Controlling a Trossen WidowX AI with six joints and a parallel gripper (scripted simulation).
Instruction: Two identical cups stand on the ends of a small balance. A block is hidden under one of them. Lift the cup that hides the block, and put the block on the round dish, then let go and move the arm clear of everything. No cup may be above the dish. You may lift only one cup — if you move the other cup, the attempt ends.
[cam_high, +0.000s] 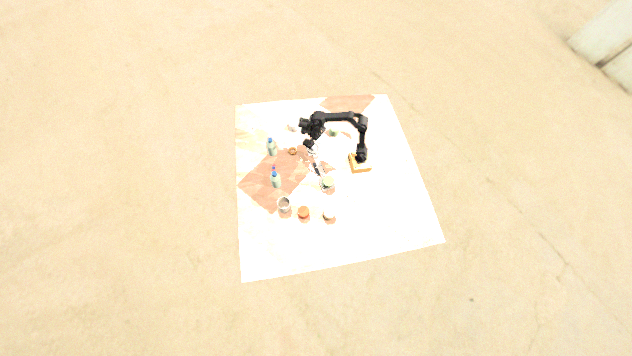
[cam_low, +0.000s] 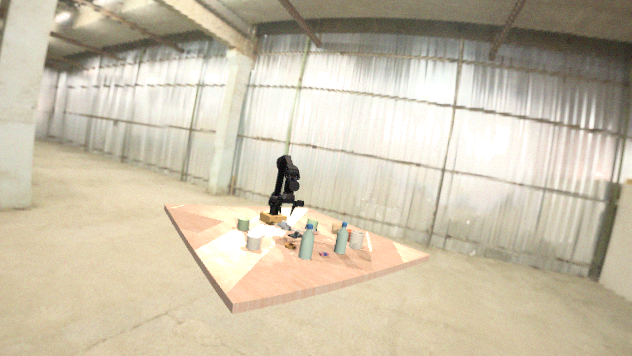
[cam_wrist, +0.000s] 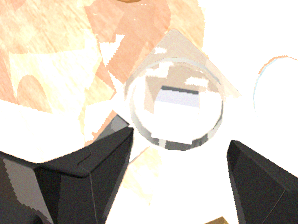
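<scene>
Right now the grey block is 50 mm below my gripper tip. The rest, counted from my gripper tip: balance beam 130 mm to the left, 100 mm below, 10 mm behind; then orange object 400 mm to the left, 170 mm ahead, 100 mm below.
</scene>
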